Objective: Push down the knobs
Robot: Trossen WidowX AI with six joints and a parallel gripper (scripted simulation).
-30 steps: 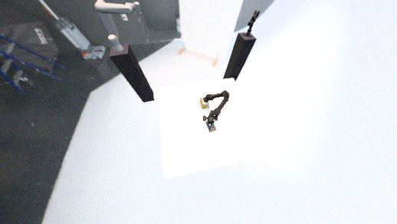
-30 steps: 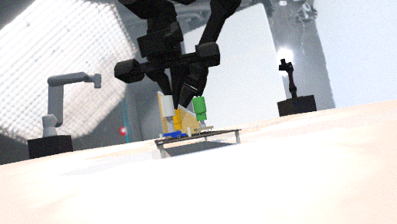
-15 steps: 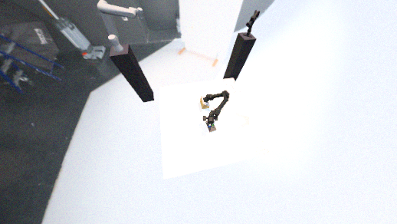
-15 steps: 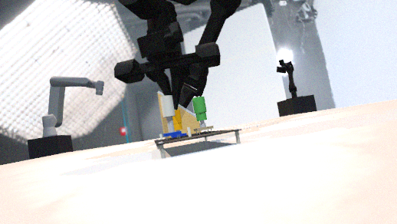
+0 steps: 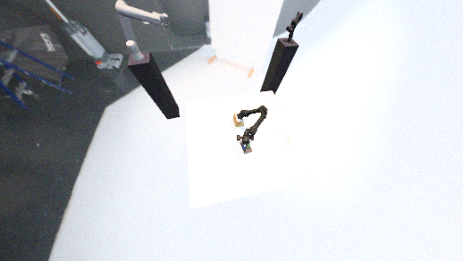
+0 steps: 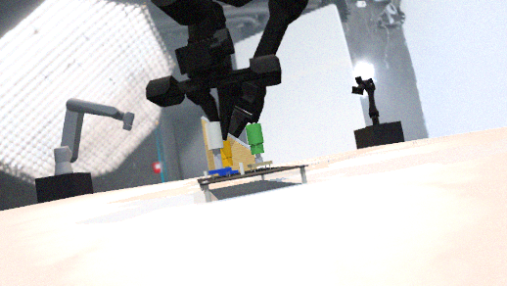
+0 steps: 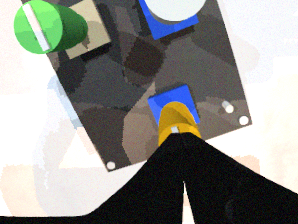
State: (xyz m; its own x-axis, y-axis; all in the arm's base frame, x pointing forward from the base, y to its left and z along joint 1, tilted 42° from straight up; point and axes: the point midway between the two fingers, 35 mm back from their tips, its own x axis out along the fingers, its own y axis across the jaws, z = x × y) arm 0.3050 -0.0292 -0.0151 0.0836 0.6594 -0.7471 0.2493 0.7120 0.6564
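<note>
The yellow knob is 1 cm below my gripper tip. Round my gripper tip: green knob 6 cm ahead, 3 cm to the left, 1 cm below.
</note>
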